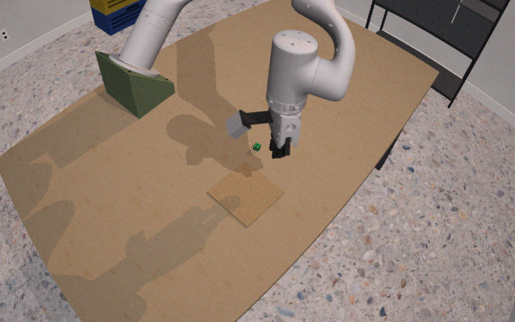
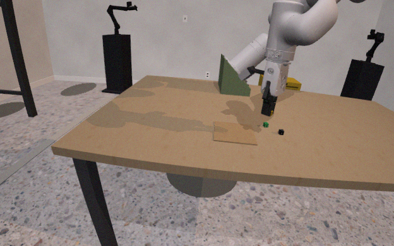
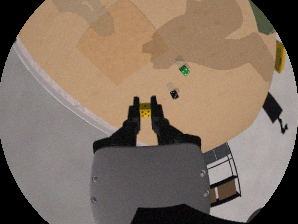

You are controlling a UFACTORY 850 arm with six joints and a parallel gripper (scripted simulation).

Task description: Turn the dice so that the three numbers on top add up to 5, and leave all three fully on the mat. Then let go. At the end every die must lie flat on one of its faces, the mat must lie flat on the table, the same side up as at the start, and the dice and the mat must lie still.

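The tan mat lies 100 mm to the right of my hand and 100 mm below it. The rest, counted from my hand: green die (90 mm behind, 20 mm to the left, 100 mm below); then black die (40 mm behind, 80 mm to the left, 100 mm below); then yellow die (10 mm to the left, 10 mm below).
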